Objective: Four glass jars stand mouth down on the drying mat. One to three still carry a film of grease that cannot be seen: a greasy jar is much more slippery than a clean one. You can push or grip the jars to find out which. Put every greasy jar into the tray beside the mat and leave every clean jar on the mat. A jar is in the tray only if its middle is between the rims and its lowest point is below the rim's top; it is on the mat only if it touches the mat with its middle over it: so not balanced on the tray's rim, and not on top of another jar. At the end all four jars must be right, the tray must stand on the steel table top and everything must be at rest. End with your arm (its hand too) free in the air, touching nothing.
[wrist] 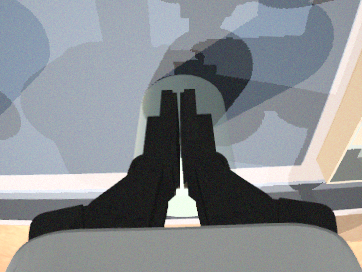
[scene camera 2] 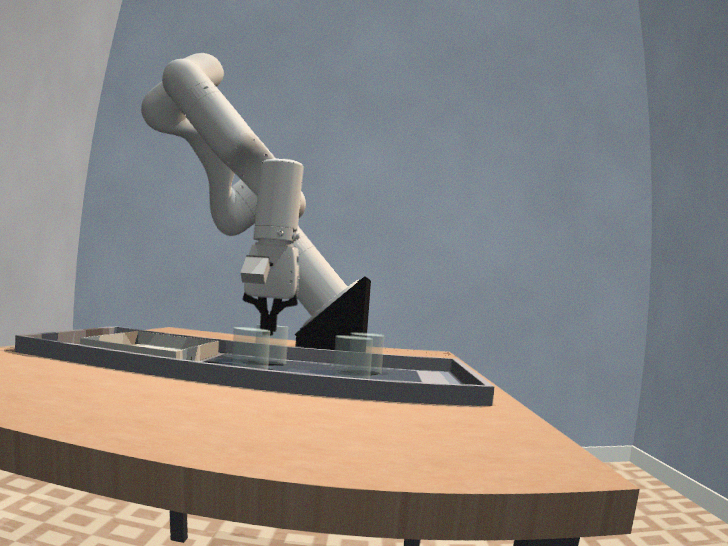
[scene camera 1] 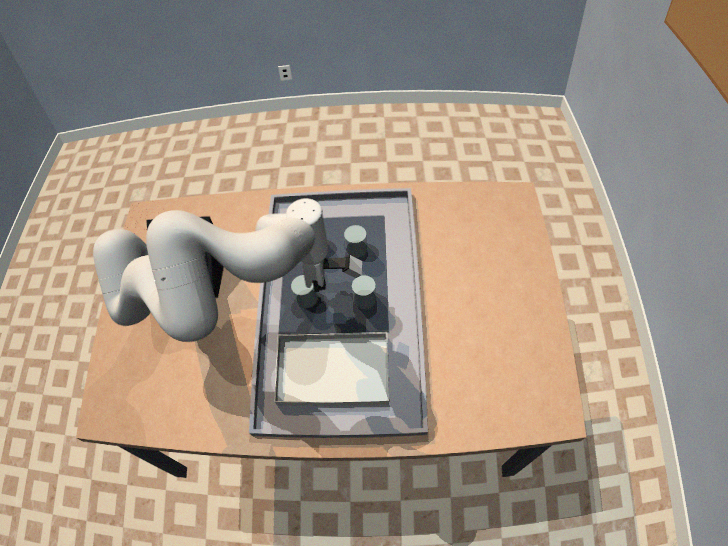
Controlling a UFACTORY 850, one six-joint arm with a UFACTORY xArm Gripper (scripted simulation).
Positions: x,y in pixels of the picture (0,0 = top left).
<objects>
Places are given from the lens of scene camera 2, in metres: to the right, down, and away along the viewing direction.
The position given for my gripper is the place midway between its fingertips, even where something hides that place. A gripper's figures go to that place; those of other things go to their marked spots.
my gripper (scene camera 2: 267,334): -0.18, 0.12, 1.18
pale tray (scene camera 2: 160,344): -0.45, 0.16, 1.30
</objects>
